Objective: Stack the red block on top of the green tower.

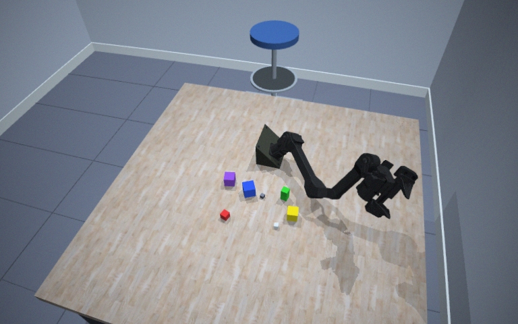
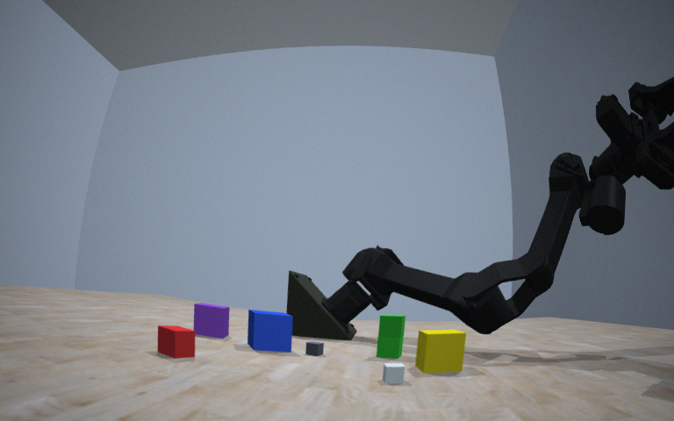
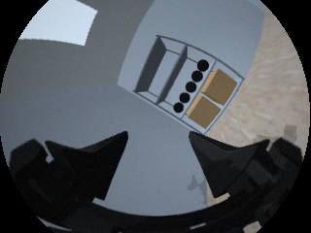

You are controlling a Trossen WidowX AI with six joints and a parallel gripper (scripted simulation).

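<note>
Now: gripper tip 57 cm to the left of the red block, 30 cm above it and 9 cm past it. The rest, counted from my gripper tip: small white cube: 36 cm to the right, 30 cm below, 8 cm behind; then yellow block: 31 cm to the right, 29 cm below, 13 cm behind; then small dark cube: 44 cm to the right, 30 cm below, 21 cm behind.
</note>
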